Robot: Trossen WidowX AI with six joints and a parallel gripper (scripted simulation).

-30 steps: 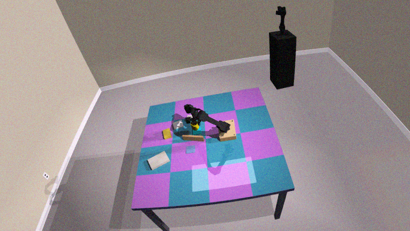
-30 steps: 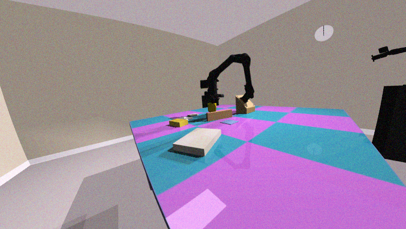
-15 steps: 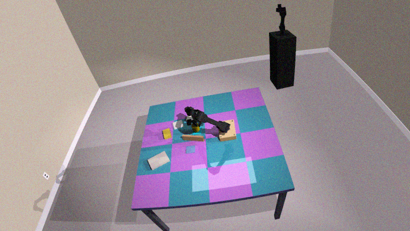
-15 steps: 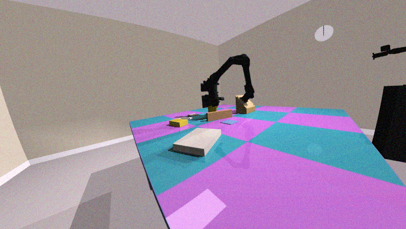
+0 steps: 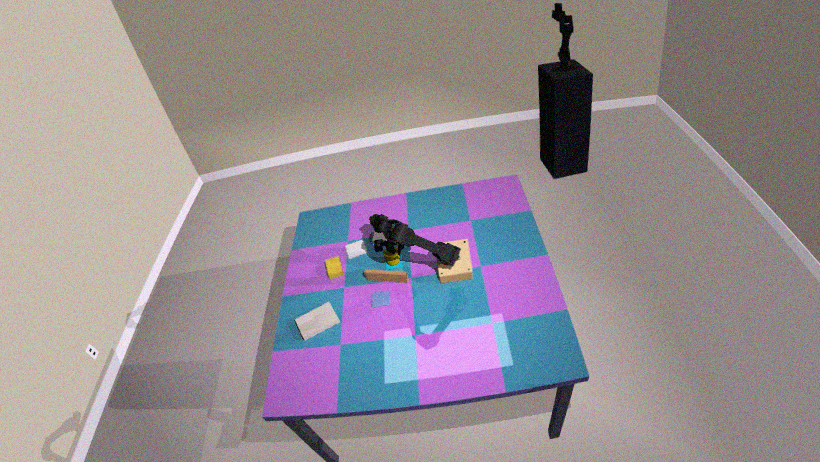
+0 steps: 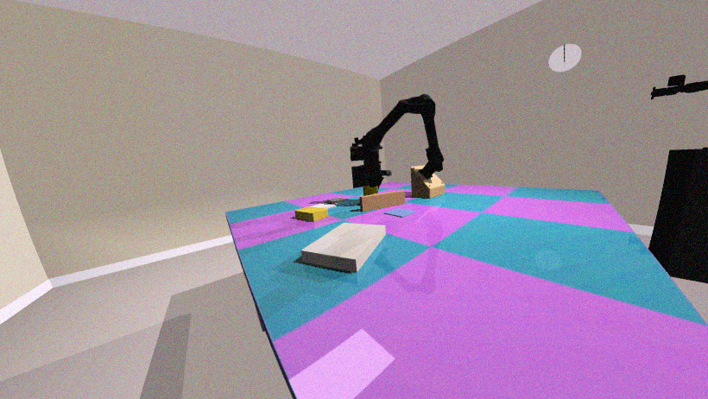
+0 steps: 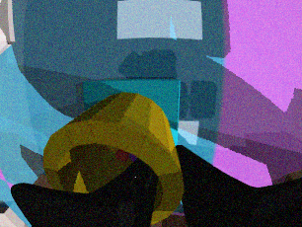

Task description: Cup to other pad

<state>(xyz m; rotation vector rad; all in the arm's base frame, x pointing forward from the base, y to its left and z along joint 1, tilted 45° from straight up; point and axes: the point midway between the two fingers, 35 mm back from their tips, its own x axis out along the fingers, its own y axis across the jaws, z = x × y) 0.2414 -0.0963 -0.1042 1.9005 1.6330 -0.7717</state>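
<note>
The yellow cup lies 20 mm ahead of my gripper tip. From my gripper tip the other things lie so: cyan pad (50 mm below, 30 mm ahead); then yellow block (330 mm ahead, 40 mm to the right, 30 mm below); then wooden arch block (100 mm to the left, 70 mm ahead, 20 mm below).
</note>
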